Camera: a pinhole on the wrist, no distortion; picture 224 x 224 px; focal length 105.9 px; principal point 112.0 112.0 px. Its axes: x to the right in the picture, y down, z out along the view. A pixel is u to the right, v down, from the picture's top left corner.
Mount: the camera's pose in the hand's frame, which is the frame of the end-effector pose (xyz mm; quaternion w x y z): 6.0 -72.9 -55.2 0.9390 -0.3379 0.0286 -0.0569
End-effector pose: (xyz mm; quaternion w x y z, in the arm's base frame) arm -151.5 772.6 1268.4 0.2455 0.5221 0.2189 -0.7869
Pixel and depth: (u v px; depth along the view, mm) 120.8 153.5 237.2
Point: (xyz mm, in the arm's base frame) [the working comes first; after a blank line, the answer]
In the camera's frame: 19.7 93.0 237.2

-129.1 609.1 1228.3
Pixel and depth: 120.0 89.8 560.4
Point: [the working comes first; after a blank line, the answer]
In the camera's frame: 42.3 -117.5 560.4

-389.0 342.3 1330.8
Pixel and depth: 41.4 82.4 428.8
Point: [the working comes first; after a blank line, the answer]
In the camera's frame: -285.9 -119.9 428.8

-235.1 486.6 1614.5
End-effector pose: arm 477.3 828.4 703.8 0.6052 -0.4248 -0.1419 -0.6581
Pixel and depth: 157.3 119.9 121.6
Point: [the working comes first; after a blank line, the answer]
In the camera's frame: 52.0 9.1 121.6

500.0 802.7 772.4
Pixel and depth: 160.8 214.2 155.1
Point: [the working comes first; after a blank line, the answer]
In the camera's frame: 71.5 149.7 155.1

594.2 705.6 717.9
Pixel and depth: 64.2 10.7 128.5
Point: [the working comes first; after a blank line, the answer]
In the camera's frame: -58.0 -122.9 128.5

448.2 966.6 766.3
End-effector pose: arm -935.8 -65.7 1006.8 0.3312 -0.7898 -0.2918 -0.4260
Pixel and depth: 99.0 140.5 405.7
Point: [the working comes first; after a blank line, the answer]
In the camera's frame: -49.8 109.2 405.7

-640.9 -86.4 856.3
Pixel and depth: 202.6 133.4 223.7
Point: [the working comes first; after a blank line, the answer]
In the camera's frame: 191.4 45.2 223.7

-733.5 -8.6 1140.4
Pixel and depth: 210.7 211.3 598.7
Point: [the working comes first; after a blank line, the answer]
In the camera's frame: 558.0 561.4 598.7

-113.6 -322.2 1383.0
